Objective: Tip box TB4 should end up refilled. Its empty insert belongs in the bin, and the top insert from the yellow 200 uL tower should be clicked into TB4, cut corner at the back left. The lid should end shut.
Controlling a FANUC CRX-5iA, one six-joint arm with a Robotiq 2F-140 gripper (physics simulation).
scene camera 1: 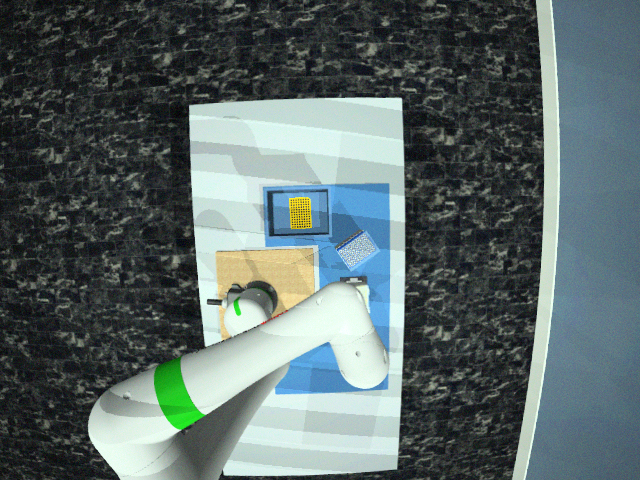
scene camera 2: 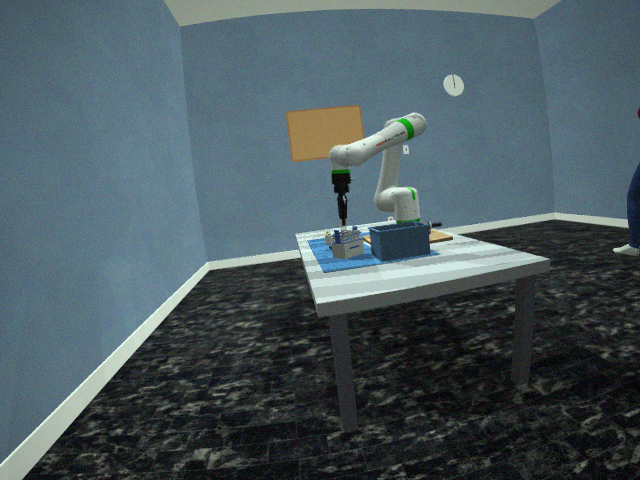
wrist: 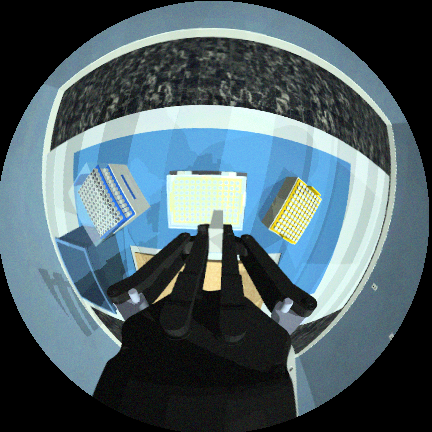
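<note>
Tip box TB4 [scene camera 1: 365, 295] [wrist: 170, 202] stands on the blue mat, partly under the arm in scene camera 1. In the wrist view a yellow insert [wrist: 192, 200] shows pale through its clear lid, which lies over the box; whether it is fully latched I cannot tell. The cut corner is not clear. My gripper [scene camera 2: 343, 223] [wrist: 217, 218] is shut and empty, its tips over the front part of the lid; contact is unclear. The yellow tower [wrist: 296, 211] stands right of TB4 in the wrist view. A yellow empty insert [scene camera 1: 300, 212] lies in the blue bin [scene camera 1: 329, 217] [scene camera 2: 400, 242].
A tower with blue-edged racks [scene camera 1: 357, 250] [scene camera 2: 348, 246] [wrist: 112, 200] stands askew between TB4 and the bin. A wooden board [scene camera 1: 289, 263] [scene camera 2: 443, 236] lies beside the blue mat [scene camera 1: 361, 201] [scene camera 2: 330, 263] on the table [scene camera 1: 289, 124].
</note>
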